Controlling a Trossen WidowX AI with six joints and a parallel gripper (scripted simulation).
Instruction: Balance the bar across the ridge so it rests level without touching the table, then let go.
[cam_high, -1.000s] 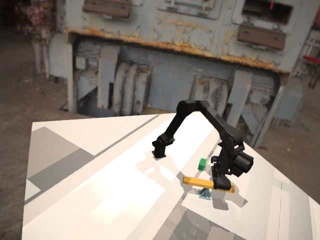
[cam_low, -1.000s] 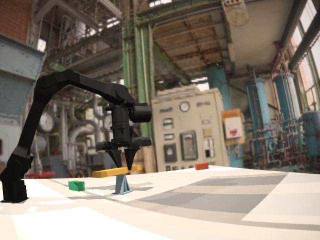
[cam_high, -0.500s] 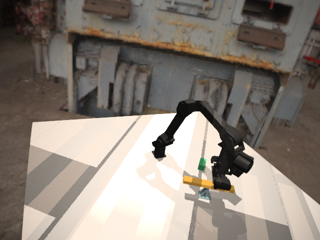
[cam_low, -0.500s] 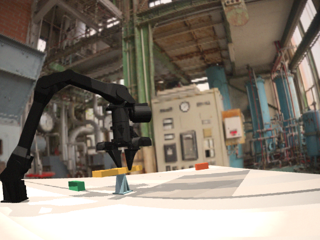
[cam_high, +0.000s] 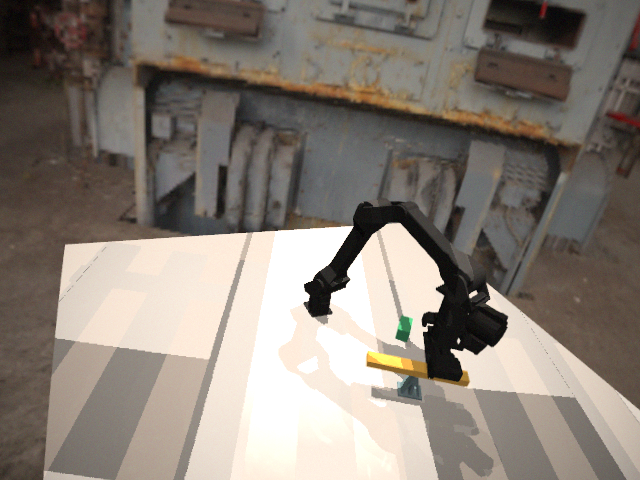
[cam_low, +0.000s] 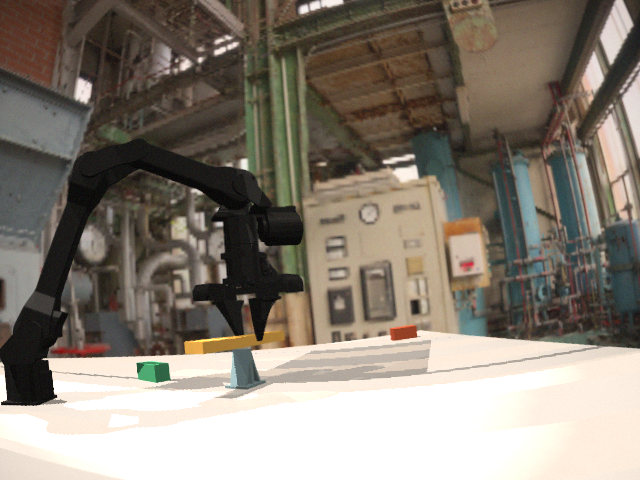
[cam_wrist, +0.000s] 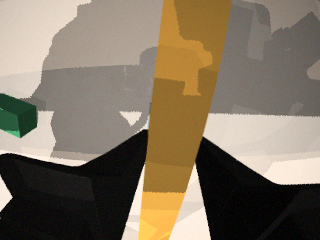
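The bar is 20 mm to the right of my gripper tip and 10 mm behind it. From my gripper tip the other things lie so: green block: 200 mm behind, 80 mm to the left, 50 mm below; then red block: 390 mm to the left, 390 mm ahead, 50 mm below.
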